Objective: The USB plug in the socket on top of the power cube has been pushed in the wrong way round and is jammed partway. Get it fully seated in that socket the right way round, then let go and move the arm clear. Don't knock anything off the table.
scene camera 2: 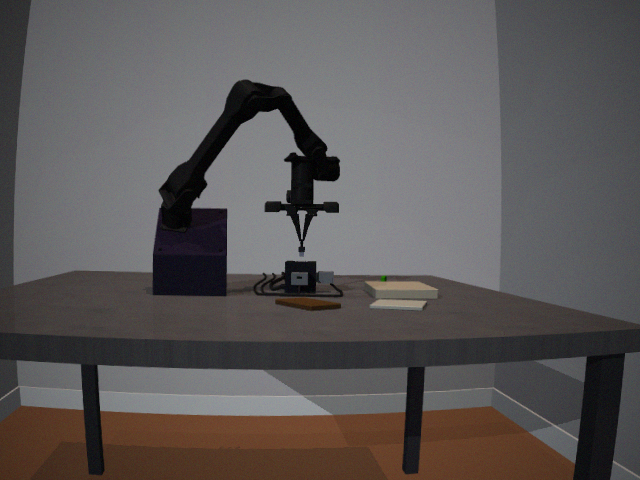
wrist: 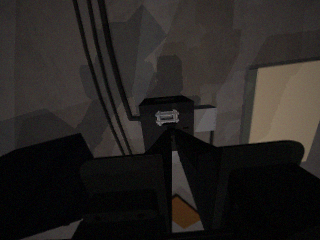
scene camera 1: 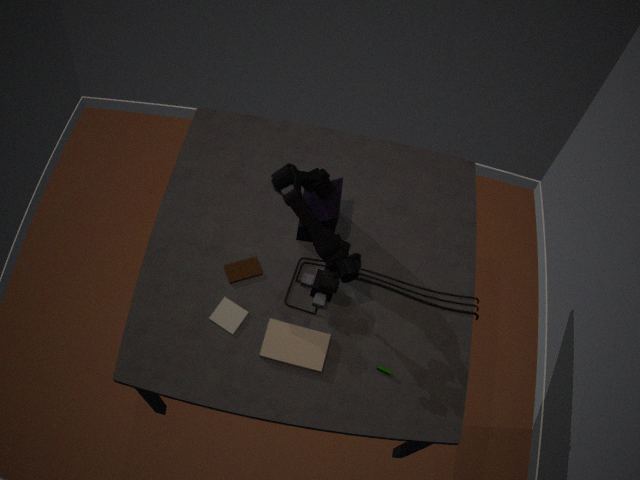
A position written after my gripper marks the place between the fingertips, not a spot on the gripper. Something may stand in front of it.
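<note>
My gripper is visible to me both from the scene [scene camera 2: 301, 241] and from the wrist [wrist: 171, 133]. There is a large beige slab here as well, which I can find at [scene camera 1: 286, 343] and again at [scene camera 2: 413, 289]. I see a small white pad [scene camera 1: 228, 315] too, though the wrist view does not show it, hidden as it is by my gripper.
</note>
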